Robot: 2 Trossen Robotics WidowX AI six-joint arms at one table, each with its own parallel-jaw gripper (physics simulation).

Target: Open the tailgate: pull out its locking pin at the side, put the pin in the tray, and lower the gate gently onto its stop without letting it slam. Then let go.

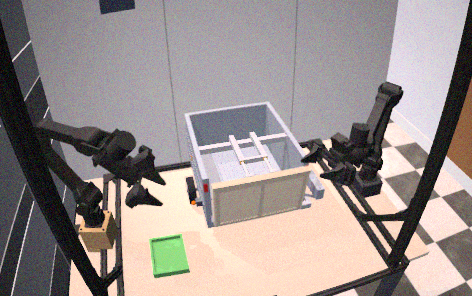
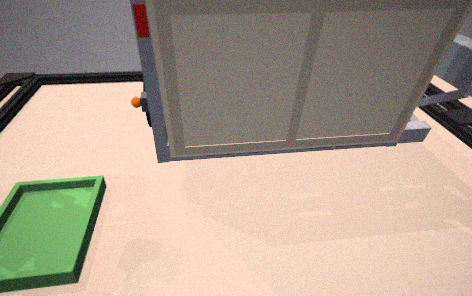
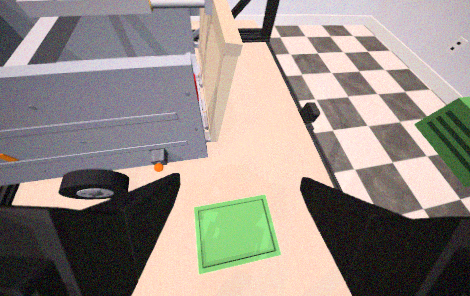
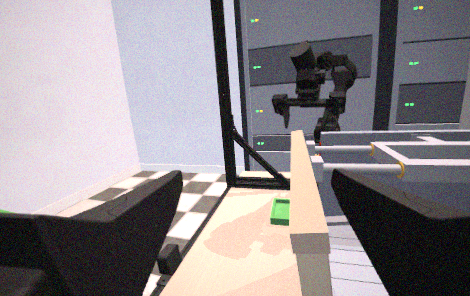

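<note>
The beige tailgate stands upright, closing the end of the grey trailer box. The pin's orange knob sticks out of a small bracket low on the box's side; its shaft is hidden. The green tray lies on the table and holds no pin. My left gripper is open and empty, left of the knob. My right gripper is open and empty at the gate's right upper corner, its fingers apart either side of it.
A black wheel sits beside the knob on the box's side. White rails with rods run inside the box to the gate. A grey block stands right of the box. Black frame posts rise around the table.
</note>
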